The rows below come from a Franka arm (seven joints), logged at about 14 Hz.
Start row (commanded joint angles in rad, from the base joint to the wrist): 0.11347, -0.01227, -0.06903, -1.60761, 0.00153, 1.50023, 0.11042
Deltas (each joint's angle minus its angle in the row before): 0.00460, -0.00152, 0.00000, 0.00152, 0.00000, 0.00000, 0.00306; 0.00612, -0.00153, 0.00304, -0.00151, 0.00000, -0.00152, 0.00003; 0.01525, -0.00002, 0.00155, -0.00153, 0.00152, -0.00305, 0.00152; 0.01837, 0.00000, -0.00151, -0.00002, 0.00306, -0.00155, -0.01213; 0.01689, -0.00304, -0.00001, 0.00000, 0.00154, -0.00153, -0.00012; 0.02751, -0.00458, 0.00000, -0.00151, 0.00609, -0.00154, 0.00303; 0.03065, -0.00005, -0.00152, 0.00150, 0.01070, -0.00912, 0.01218; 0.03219, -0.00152, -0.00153, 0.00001, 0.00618, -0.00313, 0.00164; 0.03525, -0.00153, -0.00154, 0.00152, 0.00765, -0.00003, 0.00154; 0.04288, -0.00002, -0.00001, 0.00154, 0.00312, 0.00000, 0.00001; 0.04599, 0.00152, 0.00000, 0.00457, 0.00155, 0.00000, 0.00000; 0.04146, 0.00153, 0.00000, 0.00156, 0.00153, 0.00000, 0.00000; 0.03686, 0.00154, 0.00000, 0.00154, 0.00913, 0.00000, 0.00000
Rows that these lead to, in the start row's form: 0.11807, -0.01379, -0.06903, -1.60609, 0.00153, 1.50023, 0.11348; 0.12419, -0.01532, -0.06599, -1.60760, 0.00153, 1.49871, 0.11351; 0.13944, -0.01534, -0.06444, -1.60913, 0.00305, 1.49566, 0.11503; 0.15781, -0.01534, -0.06595, -1.60915, 0.00611, 1.49411, 0.10290; 0.17470, -0.01838, -0.06596, -1.60915, 0.00765, 1.49258, 0.10278; 0.20221, -0.02296, -0.06596, -1.61066, 0.01374, 1.49104, 0.10581; 0.23286, -0.02301, -0.06748, -1.60916, 0.02444, 1.48192, 0.11799; 0.26505, -0.02453, -0.06901, -1.60915, 0.03062, 1.47879, 0.11963; 0.30030, -0.02606, -0.07055, -1.60763, 0.03827, 1.47876, 0.12117; 0.34318, -0.02608, -0.07056, -1.60609, 0.04139, 1.47876, 0.12118; 0.38917, -0.02456, -0.07056, -1.60152, 0.04294, 1.47876, 0.12118; 0.43063, -0.02303, -0.07056, -1.59996, 0.04447, 1.47876, 0.12118; 0.46749, -0.02149, -0.07056, -1.59842, 0.05360, 1.47876, 0.12118
